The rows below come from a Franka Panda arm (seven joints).
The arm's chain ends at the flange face. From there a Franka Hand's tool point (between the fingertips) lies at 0.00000 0.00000 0.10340 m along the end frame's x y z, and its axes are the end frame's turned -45 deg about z.
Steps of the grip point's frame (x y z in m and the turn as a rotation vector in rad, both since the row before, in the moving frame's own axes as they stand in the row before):
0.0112, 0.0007, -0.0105, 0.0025, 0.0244, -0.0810
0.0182, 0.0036, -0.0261, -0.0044, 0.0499, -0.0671
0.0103, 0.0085, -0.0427, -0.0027, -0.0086, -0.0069
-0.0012, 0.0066, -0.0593, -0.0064, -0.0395, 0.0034
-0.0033, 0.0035, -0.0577, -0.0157, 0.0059, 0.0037
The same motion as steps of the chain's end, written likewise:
0.0069, -0.0054, -0.0105, 0.0190, 0.0155, -0.0810
0.0116, -0.0069, -0.0260, 0.0322, 0.0384, -0.0671
0.0137, -0.0021, -0.0427, -0.0080, -0.0042, -0.0069
0.0062, 0.0022, -0.0592, -0.0325, -0.0234, 0.0034
-0.0014, 0.0041, -0.0577, -0.0069, 0.0153, 0.0037

